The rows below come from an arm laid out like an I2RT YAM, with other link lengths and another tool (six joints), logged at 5 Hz.
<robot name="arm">
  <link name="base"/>
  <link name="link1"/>
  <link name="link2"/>
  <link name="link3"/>
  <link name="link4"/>
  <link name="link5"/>
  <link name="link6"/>
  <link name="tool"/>
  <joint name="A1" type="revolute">
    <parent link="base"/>
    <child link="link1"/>
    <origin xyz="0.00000 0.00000 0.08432"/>
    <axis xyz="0 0 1"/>
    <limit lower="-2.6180" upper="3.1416"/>
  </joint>
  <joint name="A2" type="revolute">
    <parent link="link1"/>
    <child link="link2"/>
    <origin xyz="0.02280 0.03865 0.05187"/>
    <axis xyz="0 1 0"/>
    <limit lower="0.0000" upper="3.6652"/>
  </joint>
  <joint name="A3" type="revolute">
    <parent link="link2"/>
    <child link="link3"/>
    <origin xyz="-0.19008 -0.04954 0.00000"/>
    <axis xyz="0 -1 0"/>
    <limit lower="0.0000" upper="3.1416"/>
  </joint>
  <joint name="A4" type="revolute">
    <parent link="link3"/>
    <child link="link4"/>
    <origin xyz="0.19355 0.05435 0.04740"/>
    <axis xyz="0 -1 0"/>
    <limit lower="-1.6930" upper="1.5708"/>
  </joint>
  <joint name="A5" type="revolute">
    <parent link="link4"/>
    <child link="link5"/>
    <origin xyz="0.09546 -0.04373 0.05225"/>
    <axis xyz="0 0 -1"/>
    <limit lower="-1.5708" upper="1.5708"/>
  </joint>
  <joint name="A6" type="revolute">
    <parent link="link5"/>
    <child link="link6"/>
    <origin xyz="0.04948 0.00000 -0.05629"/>
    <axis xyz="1 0 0"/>
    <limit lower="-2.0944" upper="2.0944"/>
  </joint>
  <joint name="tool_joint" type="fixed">
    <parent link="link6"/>
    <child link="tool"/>
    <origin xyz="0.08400 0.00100 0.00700" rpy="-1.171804 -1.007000 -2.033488"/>
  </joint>
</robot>
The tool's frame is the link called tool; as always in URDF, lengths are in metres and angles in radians.
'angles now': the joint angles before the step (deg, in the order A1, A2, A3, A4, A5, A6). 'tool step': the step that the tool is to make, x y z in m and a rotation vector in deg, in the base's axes. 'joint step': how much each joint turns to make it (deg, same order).
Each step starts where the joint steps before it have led.
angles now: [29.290, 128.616, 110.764, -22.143, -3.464, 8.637]
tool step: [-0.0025, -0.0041, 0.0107, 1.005, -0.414, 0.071]
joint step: [-0.483, -2.463, -1.606, 0.004, -0.859, 0.170]
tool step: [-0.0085, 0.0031, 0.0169, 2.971, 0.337, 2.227]
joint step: [-0.161, -3.121, -1.198, -0.718, -3.592, 0.681]
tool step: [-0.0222, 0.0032, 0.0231, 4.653, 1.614, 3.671]
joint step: [0.035, -6.481, -4.376, -0.972, -5.838, 1.683]
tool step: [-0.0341, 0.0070, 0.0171, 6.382, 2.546, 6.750]
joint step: [0.282, -7.877, -8.252, 1.789, -9.244, 1.789]
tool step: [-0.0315, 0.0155, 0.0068, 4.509, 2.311, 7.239]
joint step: [1.741, -4.130, -5.210, 1.817, -7.407, 1.106]
